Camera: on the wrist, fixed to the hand. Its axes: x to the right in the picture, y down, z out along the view.
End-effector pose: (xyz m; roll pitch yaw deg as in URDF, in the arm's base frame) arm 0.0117 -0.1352 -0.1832 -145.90 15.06 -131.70
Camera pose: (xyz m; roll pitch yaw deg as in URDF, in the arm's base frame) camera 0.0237 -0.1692 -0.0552 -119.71 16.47 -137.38
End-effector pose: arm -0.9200 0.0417 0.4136 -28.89 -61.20 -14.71
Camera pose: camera -0.9348 -0.0873 0.3847 -7.11 -56.83 -7.77
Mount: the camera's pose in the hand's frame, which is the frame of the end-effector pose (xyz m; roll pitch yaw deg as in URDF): -0.0165 -0.0980 -0.0884 27.82 1.82 5.34
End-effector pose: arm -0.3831 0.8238 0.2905 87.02 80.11 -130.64
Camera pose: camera -0.2524 0.8484 0.2892 122.55 74.73 -122.66
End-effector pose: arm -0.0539 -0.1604 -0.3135 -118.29 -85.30 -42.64
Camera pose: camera -0.1701 -0.0960 -0.3194 -64.79 -80.52 -68.57
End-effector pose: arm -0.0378 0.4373 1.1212 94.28 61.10 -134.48
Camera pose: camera 0.0918 0.4330 1.0916 124.15 55.61 -131.97
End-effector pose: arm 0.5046 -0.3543 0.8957 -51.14 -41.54 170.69
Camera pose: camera 0.5515 -0.2299 0.9004 -24.91 -36.21 173.08
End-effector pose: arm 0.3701 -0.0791 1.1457 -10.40 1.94 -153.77
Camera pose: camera 0.3373 0.0300 1.0770 17.62 4.69 -148.83
